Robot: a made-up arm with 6 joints. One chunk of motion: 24 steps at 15 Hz.
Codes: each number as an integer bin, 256 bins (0 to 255) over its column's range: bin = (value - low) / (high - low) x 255, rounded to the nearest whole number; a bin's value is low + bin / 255 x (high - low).
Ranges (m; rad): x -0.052..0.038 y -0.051..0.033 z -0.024..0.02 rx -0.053..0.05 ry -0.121..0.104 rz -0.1..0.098
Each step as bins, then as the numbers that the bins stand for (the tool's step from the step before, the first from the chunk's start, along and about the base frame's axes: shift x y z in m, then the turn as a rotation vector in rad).
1 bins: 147 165 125 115 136 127
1 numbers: -0.00012 0.00335 -0.00243 -0.00655 -0.00100 -0.00139
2 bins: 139 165 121 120 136 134
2 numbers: -0.00294 0.00335 -0.00312 -0.00453 -0.00100 0.00405
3 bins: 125 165 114 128 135 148
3 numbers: -0.00788 0.00335 -0.00433 -0.00130 -0.00188 0.01492
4 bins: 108 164 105 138 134 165
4 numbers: -0.01388 0.00302 -0.00588 0.00274 -0.00276 0.02812
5 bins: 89 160 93 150 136 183
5 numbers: -0.02059 0.00171 -0.00795 0.00759 -0.00100 0.04209
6 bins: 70 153 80 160 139 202
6 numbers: -0.02729 -0.00060 -0.01020 0.01163 0.00165 0.05685
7 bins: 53 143 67 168 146 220
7 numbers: -0.03329 -0.00389 -0.01244 0.01486 0.00782 0.07082
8 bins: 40 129 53 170 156 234
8 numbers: -0.03788 -0.00851 -0.01485 0.01567 0.01665 0.08169
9 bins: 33 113 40 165 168 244
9 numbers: -0.04035 -0.01378 -0.01710 0.01365 0.02724 0.08946
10 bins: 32 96 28 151 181 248
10 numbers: -0.04071 -0.01938 -0.01917 0.00799 0.03871 0.09256
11 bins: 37 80 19 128 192 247
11 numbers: -0.03894 -0.02465 -0.02072 -0.00130 0.04841 0.09179
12 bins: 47 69 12 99 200 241
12 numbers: -0.03541 -0.02827 -0.02193 -0.01301 0.05547 0.08713
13 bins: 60 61 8 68 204 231
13 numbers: -0.03082 -0.03091 -0.02262 -0.02553 0.05900 0.07936
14 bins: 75 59 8 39 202 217
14 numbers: -0.02553 -0.03156 -0.02262 -0.03725 0.05724 0.06849
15 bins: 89 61 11 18 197 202
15 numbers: -0.02059 -0.03091 -0.02210 -0.04573 0.05282 0.05685
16 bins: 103 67 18 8 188 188
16 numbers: -0.01565 -0.02893 -0.02089 -0.04977 0.04488 0.04598
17 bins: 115 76 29 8 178 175
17 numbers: -0.01141 -0.02596 -0.01900 -0.04977 0.03606 0.03588
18 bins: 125 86 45 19 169 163
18 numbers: -0.00788 -0.02267 -0.01624 -0.04533 0.02812 0.02656
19 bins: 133 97 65 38 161 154
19 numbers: -0.00506 -0.01905 -0.01278 -0.03765 0.02106 0.01958
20 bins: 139 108 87 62 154 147
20 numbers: -0.00294 -0.01542 -0.00899 -0.02796 0.01488 0.01414
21 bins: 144 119 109 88 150 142
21 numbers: -0.00118 -0.01180 -0.00519 -0.01745 0.01135 0.01026
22 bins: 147 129 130 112 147 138
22 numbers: -0.00012 -0.00851 -0.00157 -0.00776 0.00871 0.00715
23 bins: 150 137 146 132 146 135
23 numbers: 0.00094 -0.00587 0.00119 0.00032 0.00782 0.00482
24 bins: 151 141 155 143 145 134
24 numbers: 0.00129 -0.00455 0.00275 0.00476 0.00694 0.00405
